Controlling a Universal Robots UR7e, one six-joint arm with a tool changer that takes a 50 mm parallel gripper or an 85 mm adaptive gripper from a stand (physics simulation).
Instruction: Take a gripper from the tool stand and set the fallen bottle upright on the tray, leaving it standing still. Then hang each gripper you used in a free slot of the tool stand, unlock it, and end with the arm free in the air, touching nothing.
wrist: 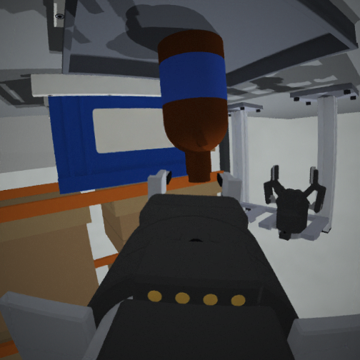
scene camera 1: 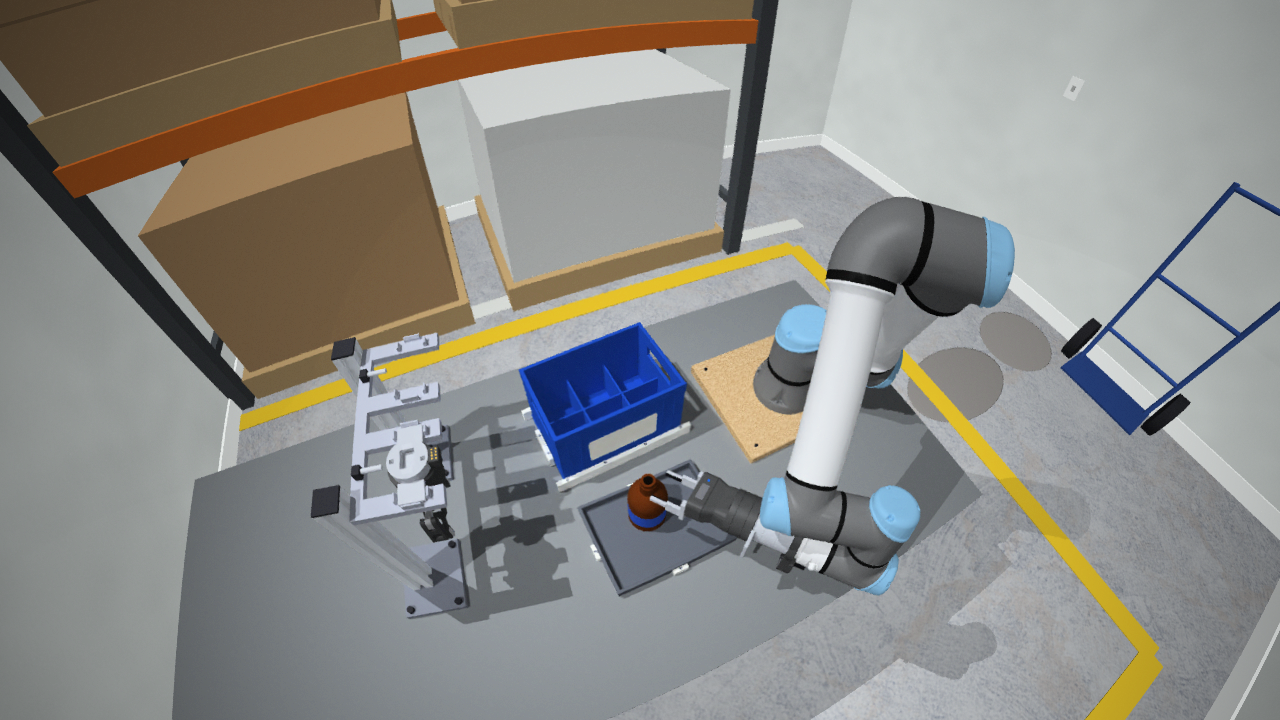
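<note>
Tool stand (scene camera 1: 432, 574) visible, together with a gripper (wrist: 291, 212).
</note>
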